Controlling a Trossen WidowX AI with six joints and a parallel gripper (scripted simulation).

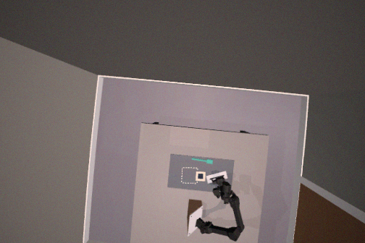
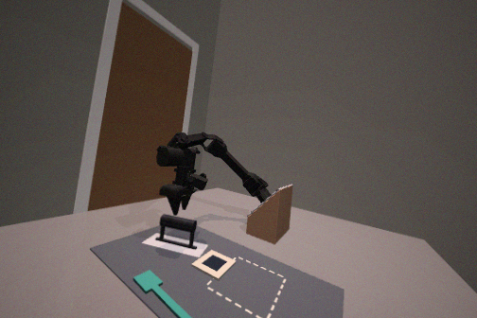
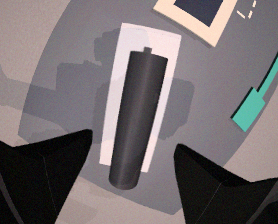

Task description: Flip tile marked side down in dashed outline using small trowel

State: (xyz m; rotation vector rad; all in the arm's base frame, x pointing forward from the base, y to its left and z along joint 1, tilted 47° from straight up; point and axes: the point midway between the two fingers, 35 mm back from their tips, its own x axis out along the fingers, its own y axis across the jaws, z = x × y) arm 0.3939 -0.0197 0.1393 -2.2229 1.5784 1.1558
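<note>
Right now the tile is 20 mm behind my gripper tip, 160 mm to the left of it and 100 mm below it. The rest, counted from my gripper tip: grey mat: 160 mm to the left, 130 mm below; then teal trowel: 140 mm ahead, 160 mm to the left, 100 mm below.
</note>
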